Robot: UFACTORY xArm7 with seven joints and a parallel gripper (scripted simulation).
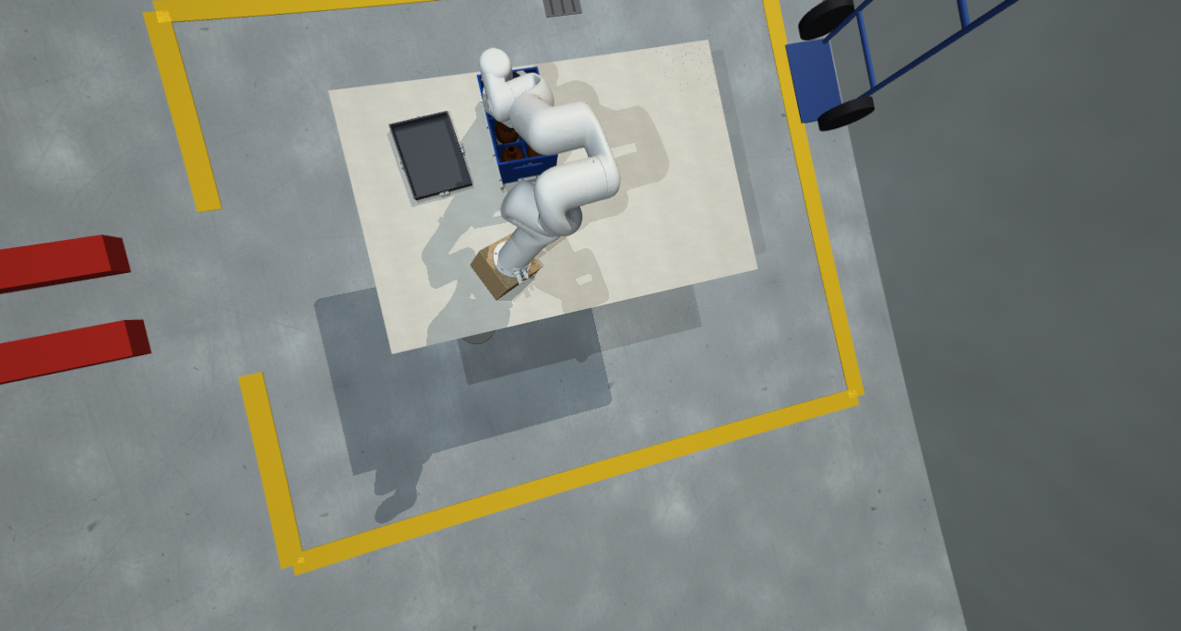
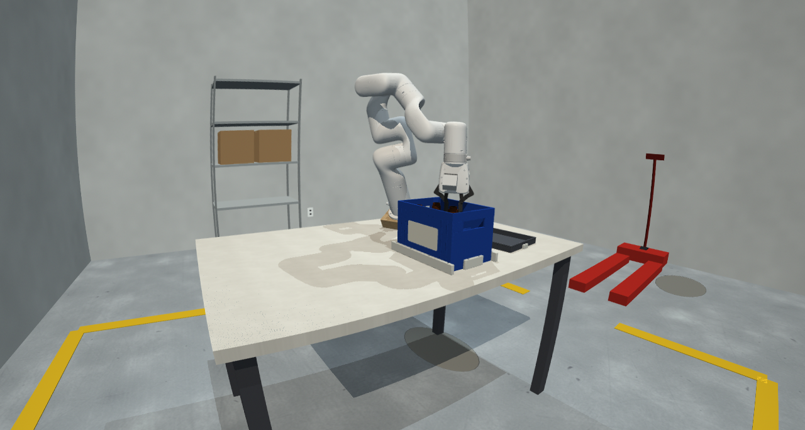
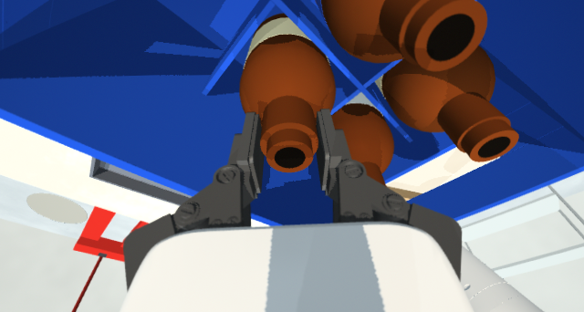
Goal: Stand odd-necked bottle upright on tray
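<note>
Now: the blue crate 70 mm below my hand and 40 mm to the right of it. Also, from my hand: dark grey tray (250 mm to the left, 150 mm below, 40 mm ahead).
</note>
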